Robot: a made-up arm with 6 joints.
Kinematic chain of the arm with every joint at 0, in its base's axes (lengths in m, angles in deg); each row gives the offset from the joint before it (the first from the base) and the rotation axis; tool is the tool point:
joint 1: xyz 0 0 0.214 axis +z
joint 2: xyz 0 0 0 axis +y
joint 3: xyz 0 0 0.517 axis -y
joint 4: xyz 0 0 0 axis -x
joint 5: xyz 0.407 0 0 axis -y
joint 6: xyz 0 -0.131 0 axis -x
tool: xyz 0 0 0
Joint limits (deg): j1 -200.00..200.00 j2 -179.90..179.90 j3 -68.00..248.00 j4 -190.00..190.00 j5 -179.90..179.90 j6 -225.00..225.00
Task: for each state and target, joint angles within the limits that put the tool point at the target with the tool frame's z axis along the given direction. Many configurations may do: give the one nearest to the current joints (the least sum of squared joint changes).
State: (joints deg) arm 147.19 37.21 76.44 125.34 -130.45 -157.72
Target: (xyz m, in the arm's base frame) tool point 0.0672 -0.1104 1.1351 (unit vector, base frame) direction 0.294 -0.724 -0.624
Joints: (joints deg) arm 152.15 1.28 92.63 120.36 -101.51 -128.48
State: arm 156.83 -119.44 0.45 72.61 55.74 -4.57
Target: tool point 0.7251 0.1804 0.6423 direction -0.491 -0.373 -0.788
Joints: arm 191.90 -82.00 23.90 78.11 78.09 21.56
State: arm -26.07 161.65 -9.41 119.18 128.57 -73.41
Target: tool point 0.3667 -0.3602 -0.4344 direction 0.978 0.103 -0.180
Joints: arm -56.29 117.19 22.31 143.35 135.32 -101.52
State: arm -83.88 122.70 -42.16 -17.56 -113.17 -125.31
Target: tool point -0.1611 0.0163 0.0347 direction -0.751 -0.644 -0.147
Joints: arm -59.01 161.07 -65.84 -8.06 -117.89 -104.43
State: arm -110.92 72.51 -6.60 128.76 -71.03 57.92
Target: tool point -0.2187 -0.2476 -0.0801 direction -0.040 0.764 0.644
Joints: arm -145.39 81.04 -50.20 127.40 -70.80 103.46
